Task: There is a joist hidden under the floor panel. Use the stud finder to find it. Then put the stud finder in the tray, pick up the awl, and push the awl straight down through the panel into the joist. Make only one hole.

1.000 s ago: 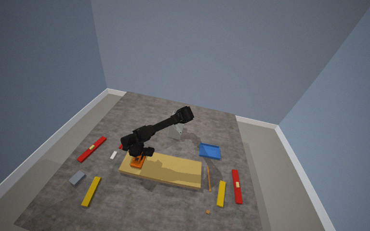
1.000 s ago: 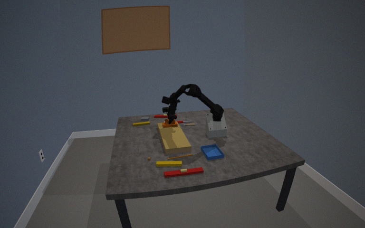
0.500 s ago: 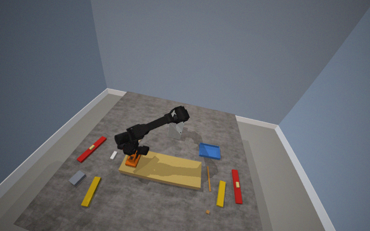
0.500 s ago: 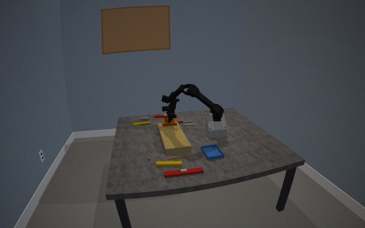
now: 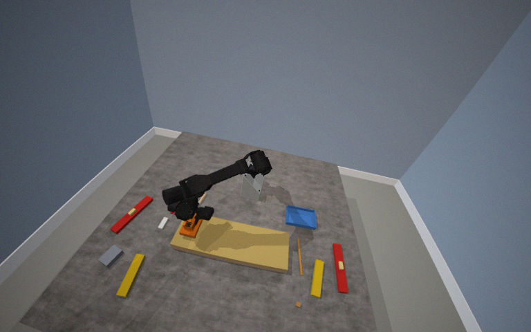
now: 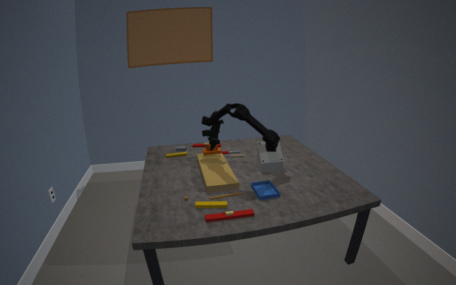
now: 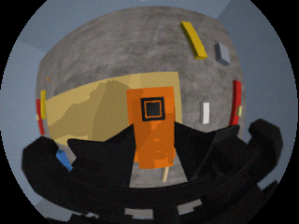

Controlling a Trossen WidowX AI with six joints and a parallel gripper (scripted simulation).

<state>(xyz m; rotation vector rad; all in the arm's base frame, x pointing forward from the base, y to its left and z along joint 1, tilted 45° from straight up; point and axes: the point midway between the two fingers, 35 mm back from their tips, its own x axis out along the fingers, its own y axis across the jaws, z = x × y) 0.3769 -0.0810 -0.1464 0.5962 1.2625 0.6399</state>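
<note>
Now: gripper tip 500 mm to the right of the blue tray, 280 mm past it and 70 mm above it. Also, from my gripper tip: wooden-handled tool: 160 mm behind, 80 mm below, 60 mm to the right; then white piece: 160 mm to the right, 80 mm below, 10 mm ahead; then orange stud finder: 20 mm above, 10 mm ahead.
</note>
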